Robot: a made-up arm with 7 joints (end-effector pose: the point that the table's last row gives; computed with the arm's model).
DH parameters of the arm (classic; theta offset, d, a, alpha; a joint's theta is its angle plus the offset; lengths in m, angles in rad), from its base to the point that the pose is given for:
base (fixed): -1.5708 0.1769 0 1.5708
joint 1: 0 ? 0.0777 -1.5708
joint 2: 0 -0.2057 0.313 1.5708
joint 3: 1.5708 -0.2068 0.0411 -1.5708
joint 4: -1.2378 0 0.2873 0
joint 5: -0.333 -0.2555 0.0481 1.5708
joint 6: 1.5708 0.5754 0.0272 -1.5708
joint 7: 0 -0.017 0.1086 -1.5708
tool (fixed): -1.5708 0.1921 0 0
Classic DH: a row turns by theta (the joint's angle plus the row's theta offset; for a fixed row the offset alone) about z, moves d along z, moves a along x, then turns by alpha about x.
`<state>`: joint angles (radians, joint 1 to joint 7).
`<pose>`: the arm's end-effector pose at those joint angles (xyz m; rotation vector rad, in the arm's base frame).
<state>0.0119 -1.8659 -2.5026 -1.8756 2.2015 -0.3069 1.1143</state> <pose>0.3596 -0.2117 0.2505 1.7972 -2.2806 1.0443</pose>
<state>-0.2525 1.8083 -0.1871 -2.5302 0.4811 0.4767 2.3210</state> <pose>0.5105 1.1082 0.1348 -1.5095 -0.1431 -0.9075</pose>
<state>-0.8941 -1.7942 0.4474 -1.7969 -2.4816 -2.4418 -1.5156</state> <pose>-0.4735 0.1274 0.6005 1.2107 -0.2325 -0.6688</pose>
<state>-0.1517 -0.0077 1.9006 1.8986 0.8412 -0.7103 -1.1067</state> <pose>0.4154 0.5367 -0.1668 -0.3434 2.3029 -0.5804</pose>
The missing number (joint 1, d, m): -0.0526
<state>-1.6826 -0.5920 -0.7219 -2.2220 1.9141 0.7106 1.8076</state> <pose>0.2356 1.0711 -0.0114 -1.5413 0.3915 1.4552</pose>
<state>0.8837 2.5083 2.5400 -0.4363 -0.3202 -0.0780 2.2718</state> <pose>-0.0697 0.5110 0.2401 0.9848 -1.1054 -2.6095</pose>
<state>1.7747 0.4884 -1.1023 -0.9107 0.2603 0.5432 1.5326</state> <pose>0.1558 -0.7895 0.3382 0.9740 -0.3968 0.0162</pose>
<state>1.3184 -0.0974 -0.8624 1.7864 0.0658 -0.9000 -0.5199</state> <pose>-0.0574 -0.1361 1.1260 0.1092 1.5267 0.6262</pose>
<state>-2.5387 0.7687 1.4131 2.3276 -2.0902 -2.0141 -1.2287</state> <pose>0.6039 0.3974 -0.2287 -0.6058 -2.0542 0.5006</pose>
